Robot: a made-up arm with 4 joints.
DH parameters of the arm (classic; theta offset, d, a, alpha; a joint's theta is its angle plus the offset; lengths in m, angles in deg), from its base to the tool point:
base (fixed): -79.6 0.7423 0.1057 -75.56
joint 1: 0 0.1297 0.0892 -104.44
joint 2: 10.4 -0.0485 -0.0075 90
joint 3: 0 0.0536 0.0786 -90
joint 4: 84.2 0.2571 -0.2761 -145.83
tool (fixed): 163.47 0.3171 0 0
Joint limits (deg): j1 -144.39..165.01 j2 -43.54..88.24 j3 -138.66..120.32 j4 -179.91..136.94
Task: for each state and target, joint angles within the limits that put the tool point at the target. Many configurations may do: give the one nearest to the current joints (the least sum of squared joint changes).
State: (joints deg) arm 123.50 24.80 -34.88 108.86
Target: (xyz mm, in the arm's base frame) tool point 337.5 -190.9 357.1
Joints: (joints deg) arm 140.92 24.04 -74.55 136.94
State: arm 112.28 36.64 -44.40 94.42
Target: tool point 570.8 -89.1 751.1
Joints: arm 70.24 -7.02 -59.82 41.96
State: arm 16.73 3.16 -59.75 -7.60
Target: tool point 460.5 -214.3 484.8
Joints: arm 60.74 48.95 -61.00 23.28
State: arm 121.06 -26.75 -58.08 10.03
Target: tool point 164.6 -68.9 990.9
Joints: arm 97.38 -43.54 -19.73 -19.29
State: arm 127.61 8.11 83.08 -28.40
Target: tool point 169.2 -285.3 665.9
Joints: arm 133.37 0.22 48.81 -82.91
